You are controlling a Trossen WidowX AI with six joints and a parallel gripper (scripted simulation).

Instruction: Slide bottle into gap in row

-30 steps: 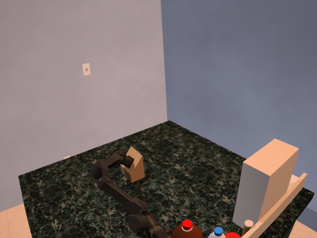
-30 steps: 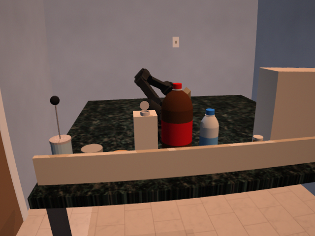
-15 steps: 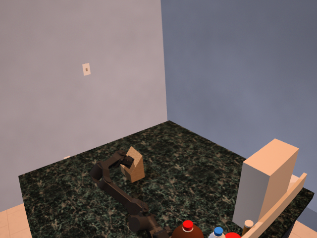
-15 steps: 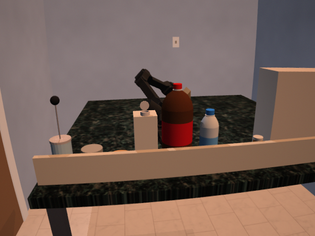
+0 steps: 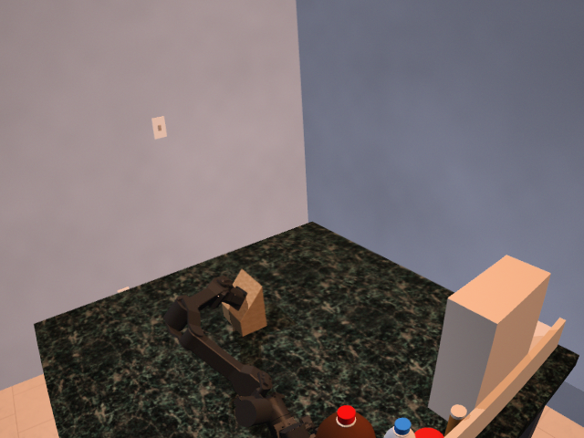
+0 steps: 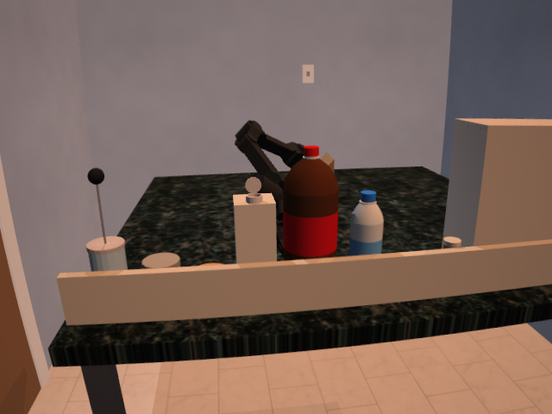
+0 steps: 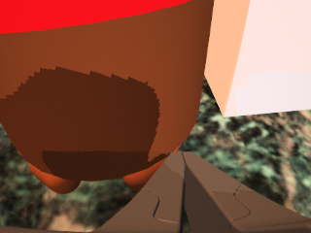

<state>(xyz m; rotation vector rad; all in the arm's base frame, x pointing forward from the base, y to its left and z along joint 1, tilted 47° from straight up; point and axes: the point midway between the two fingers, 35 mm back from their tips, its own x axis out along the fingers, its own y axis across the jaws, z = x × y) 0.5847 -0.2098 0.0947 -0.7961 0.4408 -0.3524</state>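
My gripper is now 100 mm below the cola bottle, 90 mm short of it and 30 mm to the right of it. The rest, counted from my hand: water bottle (130 mm to the left, 130 mm ahead, 50 mm above); then red lid (250 mm to the left, 130 mm ahead, 30 mm below); then rail (180 mm to the left, 180 mm ahead).
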